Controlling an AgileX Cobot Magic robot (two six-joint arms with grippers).
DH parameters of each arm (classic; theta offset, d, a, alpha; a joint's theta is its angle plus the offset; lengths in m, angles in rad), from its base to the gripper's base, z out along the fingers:
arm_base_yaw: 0 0.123 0 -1.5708
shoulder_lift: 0.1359 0 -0.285 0
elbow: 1.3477 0 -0.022 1.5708
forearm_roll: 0 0.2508 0 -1.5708
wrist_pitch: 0 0 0.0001 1.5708
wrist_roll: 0 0.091 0 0
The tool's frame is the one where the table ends.
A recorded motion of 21 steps. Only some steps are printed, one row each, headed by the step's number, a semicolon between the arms.
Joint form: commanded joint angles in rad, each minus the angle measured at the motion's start. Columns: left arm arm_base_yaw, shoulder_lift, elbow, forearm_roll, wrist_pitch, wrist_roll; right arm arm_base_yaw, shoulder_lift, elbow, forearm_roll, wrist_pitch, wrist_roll.
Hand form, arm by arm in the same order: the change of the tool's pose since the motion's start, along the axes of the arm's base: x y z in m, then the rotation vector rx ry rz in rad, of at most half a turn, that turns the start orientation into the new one. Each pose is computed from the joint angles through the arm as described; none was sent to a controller.
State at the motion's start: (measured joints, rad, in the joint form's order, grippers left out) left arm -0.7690 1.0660 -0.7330 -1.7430 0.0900 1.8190; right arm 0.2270 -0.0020 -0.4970 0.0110 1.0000 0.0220
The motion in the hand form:
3: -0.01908 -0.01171 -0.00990 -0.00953 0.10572 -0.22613; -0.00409 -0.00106 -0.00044 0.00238 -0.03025 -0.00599
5: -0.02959 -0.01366 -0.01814 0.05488 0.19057 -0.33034; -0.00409 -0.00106 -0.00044 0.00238 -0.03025 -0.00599
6: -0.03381 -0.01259 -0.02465 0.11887 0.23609 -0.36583; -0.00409 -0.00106 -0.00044 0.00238 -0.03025 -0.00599
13: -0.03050 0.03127 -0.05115 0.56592 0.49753 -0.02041; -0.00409 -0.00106 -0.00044 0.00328 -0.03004 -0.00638
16: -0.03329 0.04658 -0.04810 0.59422 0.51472 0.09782; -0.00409 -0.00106 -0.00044 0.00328 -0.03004 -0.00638
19: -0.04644 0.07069 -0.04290 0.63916 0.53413 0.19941; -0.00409 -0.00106 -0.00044 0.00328 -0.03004 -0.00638
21: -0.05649 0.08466 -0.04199 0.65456 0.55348 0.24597; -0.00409 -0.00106 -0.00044 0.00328 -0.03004 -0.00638
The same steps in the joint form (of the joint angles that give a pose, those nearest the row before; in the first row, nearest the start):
3: -0.0030 0.0050 0.0190 0.2490 0.2360 -0.2740; -0.0060 -0.0290 0.0020 -0.0020 -0.0030 -0.0030
5: -0.0030 0.0070 0.0190 0.4670 0.3590 -0.4830; -0.0060 -0.0290 0.0020 -0.0020 -0.0030 -0.0030
6: -0.0030 0.0090 0.0190 0.6040 0.4150 -0.6000; -0.0060 -0.0290 0.0020 -0.0020 -0.0030 -0.0030
13: -0.0030 -0.0240 -0.0020 1.6430 0.6790 -1.6140; -0.0060 -0.0290 0.0020 -0.0020 -0.0030 -0.0020
16: -0.0030 -0.0690 0.0040 1.7830 0.7440 -1.7740; -0.0060 -0.0290 0.0020 -0.0020 -0.0030 -0.0020
19: -0.0030 -0.1610 0.0200 1.8880 0.8730 -1.8780; -0.0060 -0.0290 0.0020 -0.0020 -0.0030 -0.0020
21: -0.0029 -0.2210 0.0370 1.9200 0.9460 -1.9179; -0.0060 -0.0290 0.0020 -0.0020 -0.0030 -0.0020

